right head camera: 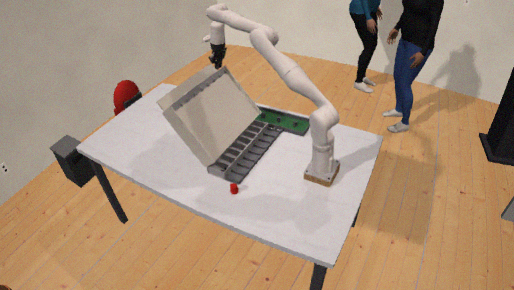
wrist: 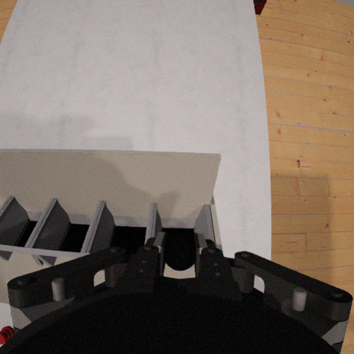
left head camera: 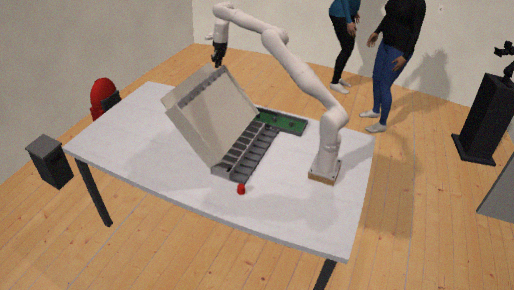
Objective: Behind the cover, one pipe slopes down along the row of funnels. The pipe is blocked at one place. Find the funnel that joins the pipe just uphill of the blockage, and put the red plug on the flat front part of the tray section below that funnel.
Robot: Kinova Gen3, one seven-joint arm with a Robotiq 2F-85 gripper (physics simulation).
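Frame: origin at the arm's base, x ahead, y left, z up, level; centimetres.
Seen in the pictures: gripper, between the fingertips: (right head camera: 218, 67) (left head camera: 218, 66); arm's base, origin of its link: (right head camera: 322, 166) (left head camera: 325, 166).
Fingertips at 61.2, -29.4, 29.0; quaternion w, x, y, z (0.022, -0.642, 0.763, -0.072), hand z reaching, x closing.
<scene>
Pixels of each thing's middle, then the offset from my fingertips to it, as dx, dy, dz. "spot": a spot on its surface instead. Level surfaces: height alone.
- funnel row, a spot on its surface: (left head camera: 202, 87) (right head camera: 199, 88) spot: +0.9, +19.8, -2.2
- pale cover, middle of its body: (left head camera: 221, 113) (right head camera: 219, 113) -8.3, +20.3, -15.1
- grey divided tray, a spot on its surface: (left head camera: 256, 156) (right head camera: 255, 156) spot: -27.3, +25.2, -34.0
- red plug, middle of its body: (left head camera: 241, 189) (right head camera: 234, 188) -26.1, +49.8, -32.6
- green-floored tray, a spot on its surface: (right head camera: 285, 121) (left head camera: 280, 121) spot: -33.6, -8.3, -34.3
- white table, height of its surface: dz -34.6
My gripper (left head camera: 216, 64) (right head camera: 217, 65) (wrist: 180, 244) is shut on a black ball (wrist: 180, 257), above the far end of the funnel row (left head camera: 202, 87) (right head camera: 201, 91) (wrist: 102, 225). The ball appears over the end funnel in the wrist view. The pale cover (left head camera: 217, 110) (right head camera: 215, 112) slopes down to the grey divided tray (left head camera: 256, 156) (right head camera: 254, 154). A dark spot shows in the tray's near-end rear compartment, too small to name. The red plug (left head camera: 241, 189) (right head camera: 234, 188) (wrist: 6, 334) stands on the table beside the tray's near end. The cover hides the pipe.
A green-floored tray (left head camera: 280, 121) (right head camera: 285, 121) with small grey pegs lies at the far end of the divided tray. The robot base (left head camera: 324, 174) (right head camera: 321, 173) stands on the white table (left head camera: 165, 175) (right head camera: 165, 175) (wrist: 150, 75). Two people stand behind the table.
</scene>
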